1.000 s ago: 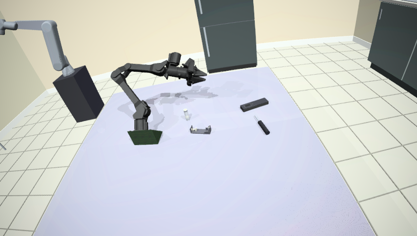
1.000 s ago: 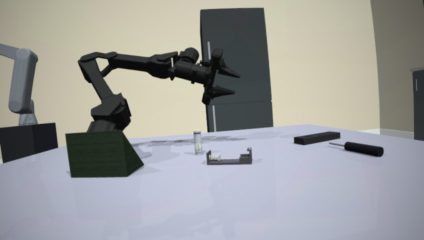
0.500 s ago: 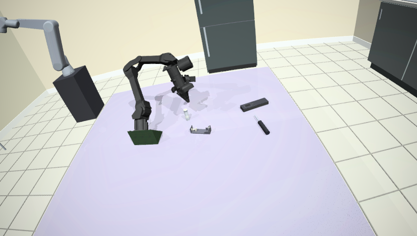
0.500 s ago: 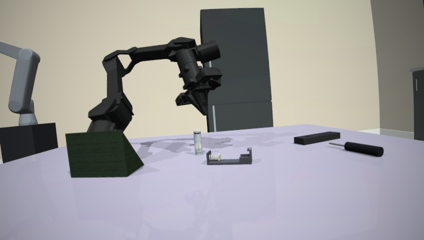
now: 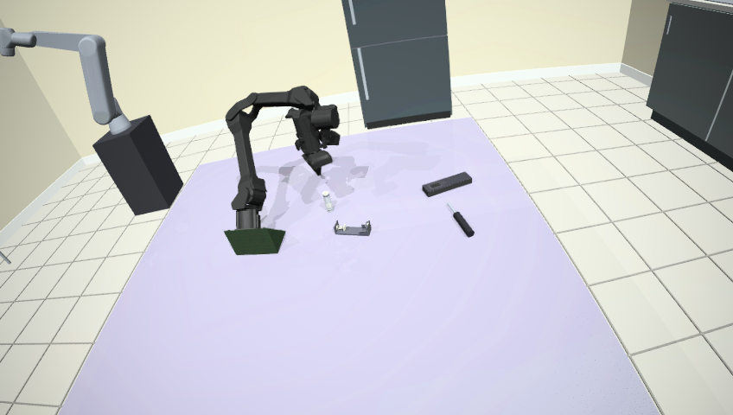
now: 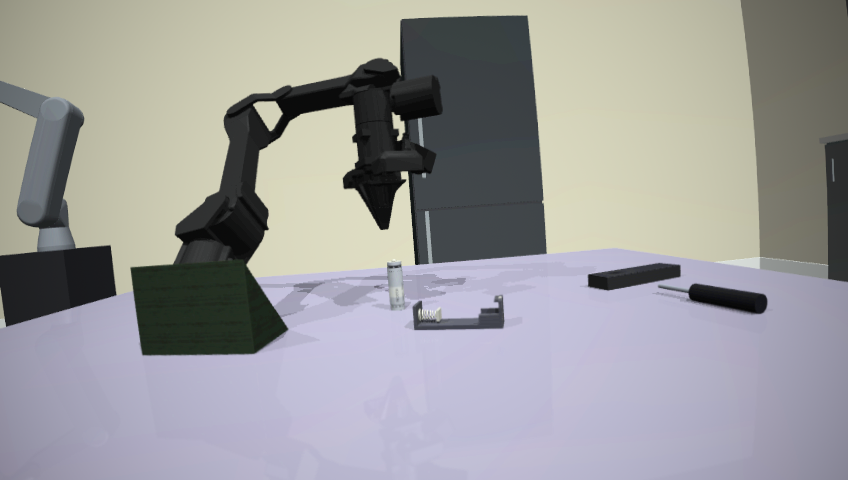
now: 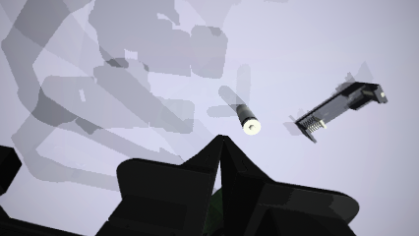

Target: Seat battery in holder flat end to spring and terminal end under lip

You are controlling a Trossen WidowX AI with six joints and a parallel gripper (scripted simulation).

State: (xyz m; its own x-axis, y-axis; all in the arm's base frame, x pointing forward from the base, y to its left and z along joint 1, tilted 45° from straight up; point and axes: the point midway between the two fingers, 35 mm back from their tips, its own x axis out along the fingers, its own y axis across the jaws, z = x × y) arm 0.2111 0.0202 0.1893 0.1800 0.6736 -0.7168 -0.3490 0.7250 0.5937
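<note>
The battery lies 8 cm below my gripper tip, 4 cm to the right of it and 1 cm ahead of it. From my gripper tip the other things lie so: black screwdriver 38 cm ahead, 19 cm to the right, 10 cm below; then flat black bar 39 cm ahead, 10 cm below, 2 cm to the right.
</note>
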